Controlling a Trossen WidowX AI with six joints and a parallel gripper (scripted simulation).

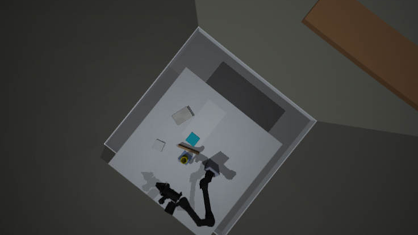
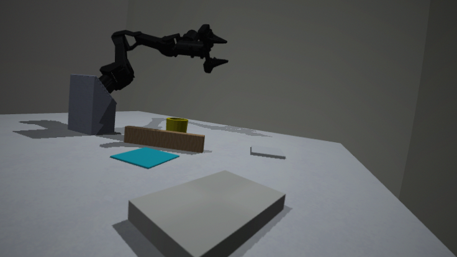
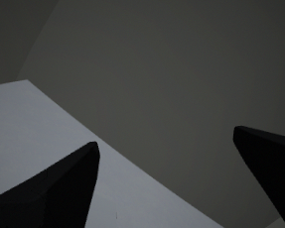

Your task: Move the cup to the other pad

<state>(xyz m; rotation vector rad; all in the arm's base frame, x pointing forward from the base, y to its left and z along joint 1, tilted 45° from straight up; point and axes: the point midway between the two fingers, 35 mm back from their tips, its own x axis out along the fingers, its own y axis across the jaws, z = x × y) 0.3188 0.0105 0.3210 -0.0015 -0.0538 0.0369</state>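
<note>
Now: gripper tip 100 mm past the yellow cup, 150 mm to the left of it and 300 mm above it. Also, from my gripper tip: teal pad 50 mm behind, 360 mm to the right, 340 mm below; then brown wooden bar 80 mm behind, 250 mm to the right, 320 mm below.
</note>
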